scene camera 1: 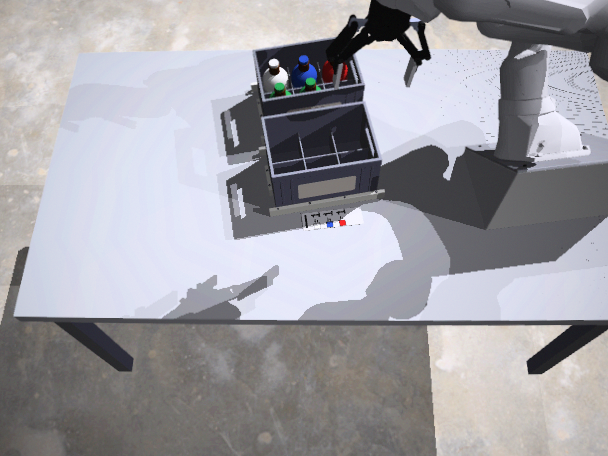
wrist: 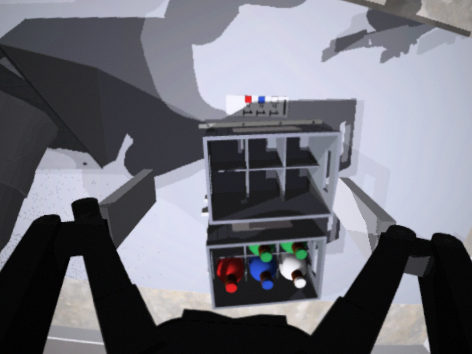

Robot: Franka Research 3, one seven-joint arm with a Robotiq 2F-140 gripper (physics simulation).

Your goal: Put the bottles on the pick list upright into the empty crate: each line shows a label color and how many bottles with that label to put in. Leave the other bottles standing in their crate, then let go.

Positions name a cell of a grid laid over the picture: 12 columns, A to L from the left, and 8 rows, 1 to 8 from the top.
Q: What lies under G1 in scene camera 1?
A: My gripper.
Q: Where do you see a pick list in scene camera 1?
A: G4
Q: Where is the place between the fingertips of my gripper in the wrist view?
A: G5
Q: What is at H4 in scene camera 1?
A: A white rail.
